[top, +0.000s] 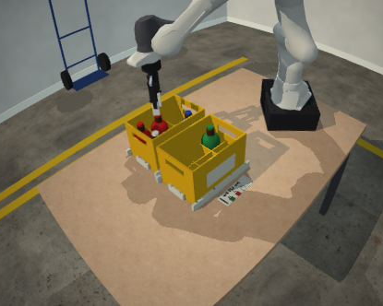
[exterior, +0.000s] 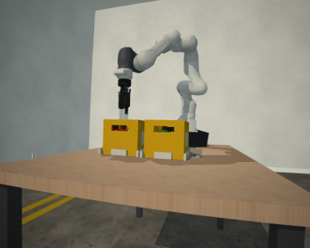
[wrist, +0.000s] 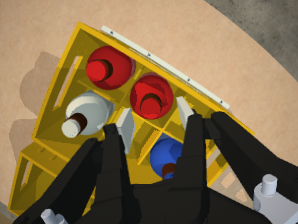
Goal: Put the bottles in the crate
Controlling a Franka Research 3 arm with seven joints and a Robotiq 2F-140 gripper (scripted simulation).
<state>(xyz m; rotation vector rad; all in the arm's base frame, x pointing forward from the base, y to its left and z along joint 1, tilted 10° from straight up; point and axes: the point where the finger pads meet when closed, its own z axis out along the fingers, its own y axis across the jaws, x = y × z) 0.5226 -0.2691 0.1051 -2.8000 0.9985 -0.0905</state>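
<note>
The red-label bottle lies 12 cm below my hand. Also, from my hand: white-capped bottle: 8 cm ahead, 10 cm to the left, 12 cm below; blue-label bottle: 10 cm behind, 8 cm to the left, 12 cm below; green bottle: 10 cm behind, 21 cm to the left, 12 cm below.
</note>
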